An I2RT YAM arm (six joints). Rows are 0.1 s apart.
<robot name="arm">
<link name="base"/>
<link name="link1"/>
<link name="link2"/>
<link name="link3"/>
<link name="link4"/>
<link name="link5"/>
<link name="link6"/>
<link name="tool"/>
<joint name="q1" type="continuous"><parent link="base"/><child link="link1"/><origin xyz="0.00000 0.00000 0.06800" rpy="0.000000 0.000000 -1.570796"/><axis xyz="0 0 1"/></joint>
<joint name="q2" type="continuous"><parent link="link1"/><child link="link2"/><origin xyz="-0.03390 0.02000 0.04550" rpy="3.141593 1.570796 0.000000"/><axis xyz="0 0 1"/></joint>
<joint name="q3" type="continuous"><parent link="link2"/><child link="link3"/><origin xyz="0.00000 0.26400 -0.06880" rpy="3.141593 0.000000 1.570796"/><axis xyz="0 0 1"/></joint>
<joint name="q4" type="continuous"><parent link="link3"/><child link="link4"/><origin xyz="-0.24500 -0.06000 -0.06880" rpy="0.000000 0.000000 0.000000"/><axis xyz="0 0 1"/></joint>
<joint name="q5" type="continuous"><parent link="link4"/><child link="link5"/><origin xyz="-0.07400 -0.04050 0.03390" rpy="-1.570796 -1.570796 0.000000"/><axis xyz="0 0 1"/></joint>
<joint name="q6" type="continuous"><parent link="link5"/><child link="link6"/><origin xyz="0.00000 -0.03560 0.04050" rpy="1.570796 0.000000 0.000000"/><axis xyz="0 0 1"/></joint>
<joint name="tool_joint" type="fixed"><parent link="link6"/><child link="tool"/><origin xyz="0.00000 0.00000 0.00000" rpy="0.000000 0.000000 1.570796"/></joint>
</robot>
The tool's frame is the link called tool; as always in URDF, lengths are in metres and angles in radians. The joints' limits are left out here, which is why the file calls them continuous.
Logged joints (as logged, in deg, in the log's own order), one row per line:
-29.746, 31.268, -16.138, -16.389, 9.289, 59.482
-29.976, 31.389, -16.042, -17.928, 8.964, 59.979
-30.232, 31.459, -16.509, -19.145, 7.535, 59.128
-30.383, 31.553, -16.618, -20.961, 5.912, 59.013
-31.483, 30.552, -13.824, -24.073, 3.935, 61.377
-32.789, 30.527, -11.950, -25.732, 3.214, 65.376
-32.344, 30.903, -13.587, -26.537, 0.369, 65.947
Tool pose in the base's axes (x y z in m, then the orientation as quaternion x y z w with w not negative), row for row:
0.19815, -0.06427, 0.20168, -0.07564, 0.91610, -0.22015, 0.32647
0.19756, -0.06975, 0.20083, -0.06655, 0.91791, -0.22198, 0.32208
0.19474, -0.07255, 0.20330, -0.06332, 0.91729, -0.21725, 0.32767
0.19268, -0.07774, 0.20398, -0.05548, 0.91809, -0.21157, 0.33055
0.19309, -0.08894, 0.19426, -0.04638, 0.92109, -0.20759, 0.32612
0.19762, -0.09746, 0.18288, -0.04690, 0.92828, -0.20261, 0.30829
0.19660, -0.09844, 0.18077, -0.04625, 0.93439, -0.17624, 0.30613
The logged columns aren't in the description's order. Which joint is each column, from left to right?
Columns, left to right: q6, q3, q4, q1, q5, q2.
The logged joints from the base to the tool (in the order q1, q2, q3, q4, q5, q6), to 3 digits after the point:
-16.389, 59.482, 31.268, -16.138, 9.289, -29.746
-17.928, 59.979, 31.389, -16.042, 8.964, -29.976
-19.145, 59.128, 31.459, -16.509, 7.535, -30.232
-20.961, 59.013, 31.553, -16.618, 5.912, -30.383
-24.073, 61.377, 30.552, -13.824, 3.935, -31.483
-25.732, 65.376, 30.527, -11.950, 3.214, -32.789
-26.537, 65.947, 30.903, -13.587, 0.369, -32.344

